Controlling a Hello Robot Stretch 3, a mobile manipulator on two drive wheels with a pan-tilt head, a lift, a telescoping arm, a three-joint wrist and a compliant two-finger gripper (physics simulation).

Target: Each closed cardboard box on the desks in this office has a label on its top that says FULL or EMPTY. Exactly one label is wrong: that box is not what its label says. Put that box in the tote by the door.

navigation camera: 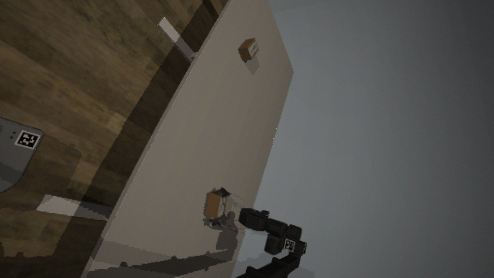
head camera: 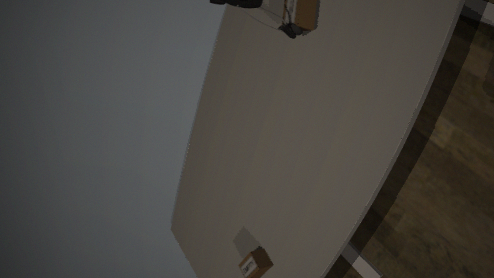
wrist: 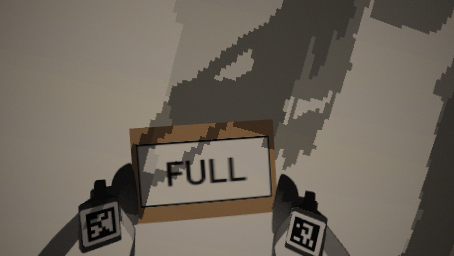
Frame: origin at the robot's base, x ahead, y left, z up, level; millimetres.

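Seen in the pictures: gripper, fingertip midpoint: (navigation camera: 213,204) (head camera: 304,10) (wrist: 207,189).
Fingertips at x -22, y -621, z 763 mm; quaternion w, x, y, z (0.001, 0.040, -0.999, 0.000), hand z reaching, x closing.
Pixels of each thing's top centre, then the offset from my fingertips to it. Level surfaces: height alone.
- brown cardboard box, top centre: (wrist: 204,176) (head camera: 290,8) (navigation camera: 222,206) dx +4, dy -19, dz +28 mm
- second closed box, top centre: (head camera: 248,267) (navigation camera: 253,48) dx +703, dy +81, dz +8 mm
- long pale desk, surface height: dz -43 mm
- Wooden floor, surface height: dz -763 mm
My gripper (navigation camera: 216,207) (wrist: 207,189) is shut on a brown cardboard box (head camera: 307,14) (navigation camera: 213,205) (wrist: 206,172), with a fingertip against each short side. The box's white top label reads FULL in the wrist view. It is at or very near the desk top, with its shadow right up against it; I cannot tell whether it touches. A second closed box (head camera: 263,261) (navigation camera: 247,50) stands near the desk's far end, its label too small to read. The tote and the door do not show in these views.
The long pale desk (head camera: 310,125) (navigation camera: 200,125) runs beside a grey-blue wall (head camera: 100,125) (navigation camera: 390,125). Wooden floor (head camera: 440,200) (navigation camera: 85,60) lies along its other long edge. Part of my base (navigation camera: 15,157) shows at the left of the navigation view. White desk legs (head camera: 362,262) (navigation camera: 175,37) stand below.
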